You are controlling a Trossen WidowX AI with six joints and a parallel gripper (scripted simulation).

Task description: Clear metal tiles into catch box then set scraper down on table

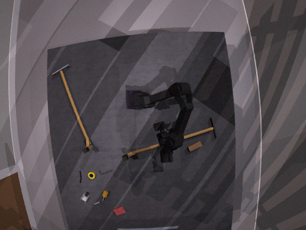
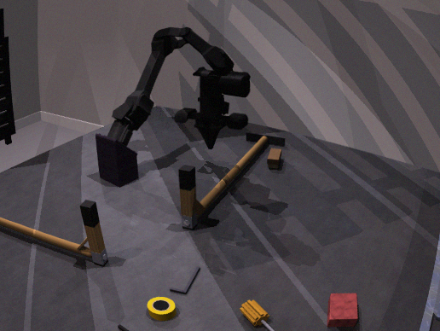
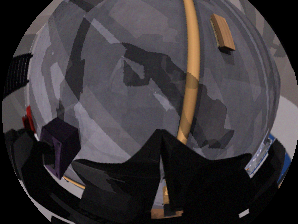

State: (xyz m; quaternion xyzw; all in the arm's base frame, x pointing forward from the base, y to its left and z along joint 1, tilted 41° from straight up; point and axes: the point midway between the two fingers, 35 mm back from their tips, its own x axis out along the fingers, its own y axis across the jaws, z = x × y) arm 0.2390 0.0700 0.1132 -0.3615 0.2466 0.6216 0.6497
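Right now my gripper tip is 5 cm short of the long wooden-handled scraper, 4 cm to the right of it and 3 cm above it. From my gripper tip the other things lie so: yellow-handled tool: 36 cm ahead, 46 cm to the right, 8 cm below; yellow tape roll: 21 cm ahead, 52 cm to the right, 8 cm below; wooden block: 11 cm ahead, 20 cm to the left, 8 cm below.
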